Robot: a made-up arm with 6 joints. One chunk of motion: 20 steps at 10 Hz.
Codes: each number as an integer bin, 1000 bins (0 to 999) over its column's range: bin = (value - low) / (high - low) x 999, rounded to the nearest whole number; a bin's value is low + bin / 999 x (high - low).
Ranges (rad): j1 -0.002..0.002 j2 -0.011..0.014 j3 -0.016..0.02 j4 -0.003..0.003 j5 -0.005..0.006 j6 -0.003..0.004
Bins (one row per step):
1: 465 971 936 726 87 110
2: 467 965 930 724 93 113
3: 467 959 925 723 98 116
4: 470 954 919 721 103 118
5: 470 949 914 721 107 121
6: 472 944 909 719 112 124
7: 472 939 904 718 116 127
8: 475 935 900 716 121 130
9: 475 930 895 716 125 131
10: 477 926 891 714 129 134
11: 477 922 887 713 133 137
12: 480 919 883 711 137 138
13: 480 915 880 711 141 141
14: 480 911 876 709 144 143
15: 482 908 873 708 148 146
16: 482 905 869 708 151 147
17: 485 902 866 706 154 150
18: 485 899 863 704 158 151
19: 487 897 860 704 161 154
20: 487 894 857 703 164 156
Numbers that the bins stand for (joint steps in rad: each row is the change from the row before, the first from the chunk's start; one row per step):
1: -0.00014 0.01330 0.01773 0.00136 -0.00404 -0.00223
2: -0.00013 0.01315 0.01751 0.00135 -0.00398 -0.00221
3: -0.00013 0.01300 0.01733 0.00134 -0.00392 -0.00219
4: -0.00012 0.01287 0.01712 0.00133 -0.00387 -0.00217
5: -0.00012 0.01275 0.01694 0.00133 -0.00382 -0.00215
6: -0.00011 0.01262 0.01676 0.00132 -0.00377 -0.00213
7: -0.00011 0.01250 0.01658 0.00131 -0.00372 -0.00211
8: -0.00010 0.01240 0.01643 0.00130 -0.00367 -0.00209
9: -0.00010 0.01227 0.01625 0.00130 -0.00362 -0.00208
10: -0.00009 0.01217 0.01611 0.00129 -0.00358 -0.00206
11: -0.00009 0.01207 0.01596 0.00128 -0.00354 -0.00204
12: -0.00008 0.01200 0.01582 0.00127 -0.00349 -0.00203
13: -0.00008 0.01190 0.01571 0.00127 -0.00345 -0.00201
14: -0.00008 0.01180 0.01557 0.00126 -0.00341 -0.00200
15: -0.00007 0.01172 0.01546 0.00125 -0.00337 -0.00198
16: -0.00007 0.01165 0.01532 0.00125 -0.00334 -0.00197
17: -0.00006 0.01157 0.01521 0.00124 -0.00330 -0.00195
18: -0.00006 0.01150 0.01510 0.00123 -0.00326 -0.00194
19: -0.00005 0.01145 0.01499 0.00123 -0.00323 -0.00192
20: -0.00005 0.01137 0.01488 0.00122 -0.00319 -0.00191

